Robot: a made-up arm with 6 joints. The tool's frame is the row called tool. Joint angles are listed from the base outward.
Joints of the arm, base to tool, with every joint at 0 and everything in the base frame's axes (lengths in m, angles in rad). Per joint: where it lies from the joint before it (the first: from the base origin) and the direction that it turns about. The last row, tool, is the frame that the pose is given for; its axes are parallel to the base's.
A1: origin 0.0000 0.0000 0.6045 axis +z
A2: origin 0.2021 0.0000 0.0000 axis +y
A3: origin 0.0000 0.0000 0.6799 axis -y
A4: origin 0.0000 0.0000 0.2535 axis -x
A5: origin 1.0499 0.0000 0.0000 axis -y
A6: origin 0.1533 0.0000 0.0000 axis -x
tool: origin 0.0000 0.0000 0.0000
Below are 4 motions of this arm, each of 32 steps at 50 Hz.
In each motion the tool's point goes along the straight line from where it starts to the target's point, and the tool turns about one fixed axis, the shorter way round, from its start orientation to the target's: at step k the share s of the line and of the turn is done. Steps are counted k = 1, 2, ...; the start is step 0. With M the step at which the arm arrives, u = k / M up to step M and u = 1 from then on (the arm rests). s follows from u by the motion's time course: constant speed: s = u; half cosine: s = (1 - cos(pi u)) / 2; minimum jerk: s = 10 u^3 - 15 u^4 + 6 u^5.
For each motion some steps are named. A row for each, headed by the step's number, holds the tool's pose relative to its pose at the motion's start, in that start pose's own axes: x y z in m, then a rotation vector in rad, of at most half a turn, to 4 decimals.
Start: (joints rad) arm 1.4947 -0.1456 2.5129 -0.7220 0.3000 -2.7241
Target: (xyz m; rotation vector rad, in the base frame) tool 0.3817 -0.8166 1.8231 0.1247 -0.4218 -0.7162
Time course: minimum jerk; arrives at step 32
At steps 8, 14, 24, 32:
8: -0.0153 0.0538 0.0182 0.0241 0.0080 0.0665
14: -0.0567 0.1996 0.0676 0.0895 0.0296 0.2468
24: -0.1324 0.4659 0.1578 0.2090 0.0692 0.5760
32: -0.1477 0.5197 0.1760 0.2331 0.0772 0.6426

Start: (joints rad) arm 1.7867 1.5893 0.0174 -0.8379 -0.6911 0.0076
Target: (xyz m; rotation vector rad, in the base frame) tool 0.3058 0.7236 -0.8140 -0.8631 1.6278 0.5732
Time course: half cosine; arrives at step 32
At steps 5, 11, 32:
5: 0.0069 -0.0396 0.0135 0.0045 -0.0269 -0.0033
11: 0.0307 -0.1774 0.0602 0.0203 -0.1203 -0.0150
32: 0.1163 -0.6714 0.2279 0.0768 -0.4551 -0.0567

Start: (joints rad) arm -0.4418 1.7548 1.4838 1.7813 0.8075 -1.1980
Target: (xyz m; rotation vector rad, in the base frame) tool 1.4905 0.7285 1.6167 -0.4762 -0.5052 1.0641
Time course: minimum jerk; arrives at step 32
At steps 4, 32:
4: -0.0032 0.0174 0.0264 -0.0060 -0.0124 0.0074
32: -0.1974 1.0866 1.6459 -0.3737 -0.7743 0.4590

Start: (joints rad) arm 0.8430 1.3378 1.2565 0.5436 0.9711 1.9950
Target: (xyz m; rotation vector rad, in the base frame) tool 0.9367 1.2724 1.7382 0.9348 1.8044 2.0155
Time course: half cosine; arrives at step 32
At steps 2, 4, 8, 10, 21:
2: 0.0021 -0.0056 -0.0055 -0.0126 0.0018 -0.0100
4: 0.0084 -0.0223 -0.0216 -0.0499 0.0072 -0.0397
8: 0.0323 -0.0857 -0.0831 -0.1922 0.0279 -0.1528
10: 0.0490 -0.1300 -0.1261 -0.2916 0.0423 -0.2319
21: 0.1624 -0.4306 -0.4175 -0.9654 0.1400 -0.7678

